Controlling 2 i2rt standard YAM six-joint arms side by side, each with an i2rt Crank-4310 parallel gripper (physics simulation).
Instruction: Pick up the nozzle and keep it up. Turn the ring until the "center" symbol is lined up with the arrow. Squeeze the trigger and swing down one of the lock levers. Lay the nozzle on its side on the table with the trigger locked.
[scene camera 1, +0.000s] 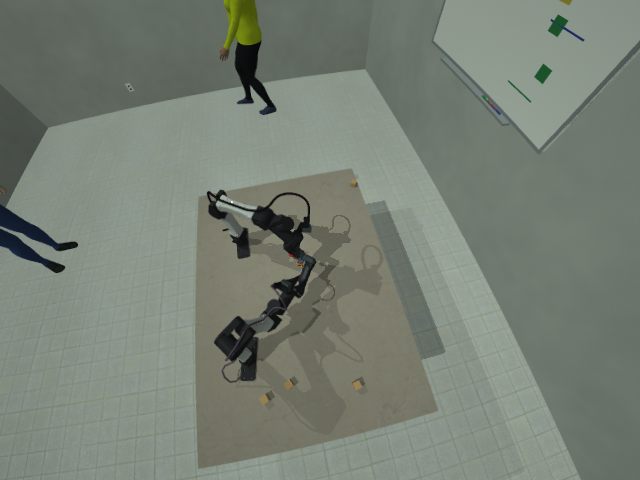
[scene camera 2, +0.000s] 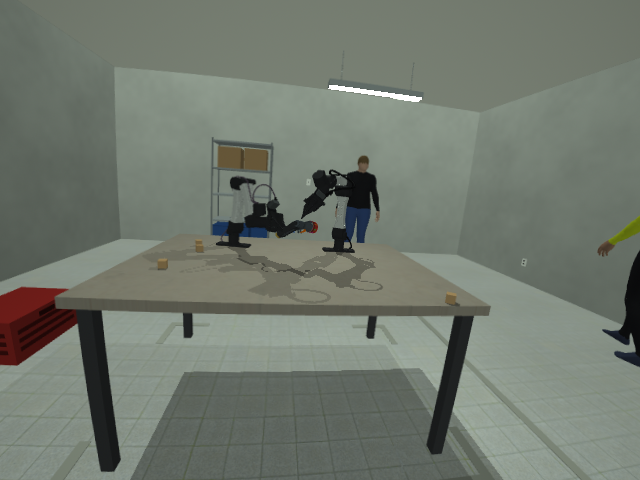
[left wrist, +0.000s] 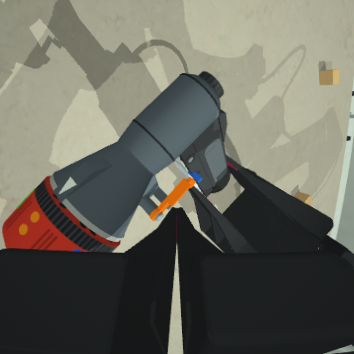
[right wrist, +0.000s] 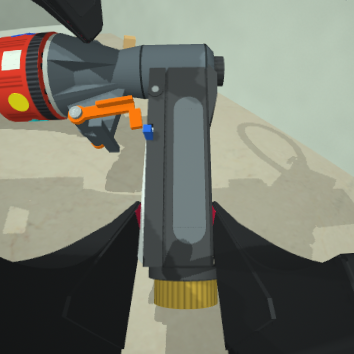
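Note:
The nozzle is held above the table by its dark handle. My right gripper is shut on that handle. The red ring carries coloured marks. A pale arrow is on the body beside it; which mark lines up is unclear. An orange lock lever reaches toward the handle, its hooked tip close to a blue tab. The grey trigger hangs below the lever. My left gripper is shut and empty, its tips close to the lever in the left wrist view.
Small wooden cubes lie at the lower part of the table. Another cube lies near a table corner. Both arms reach in close to the nozzle.

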